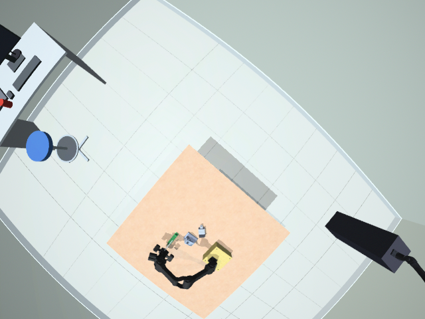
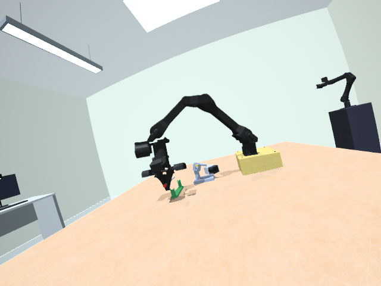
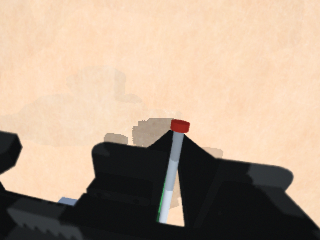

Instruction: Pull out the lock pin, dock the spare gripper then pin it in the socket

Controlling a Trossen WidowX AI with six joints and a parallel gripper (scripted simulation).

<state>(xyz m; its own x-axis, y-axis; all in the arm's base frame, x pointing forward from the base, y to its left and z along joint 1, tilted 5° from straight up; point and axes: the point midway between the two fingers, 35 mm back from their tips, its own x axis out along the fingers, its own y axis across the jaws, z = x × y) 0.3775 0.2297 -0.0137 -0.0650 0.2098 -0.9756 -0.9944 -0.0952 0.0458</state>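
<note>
Right now my gripper tip is 10 cm to the left of the green stand, 3 cm above it and 1 cm short of it. Also, from my gripper tip: mount: 22 cm to the right, 10 cm behind; then spare gripper: 36 cm to the right, 13 cm behind, 3 cm below.
</note>
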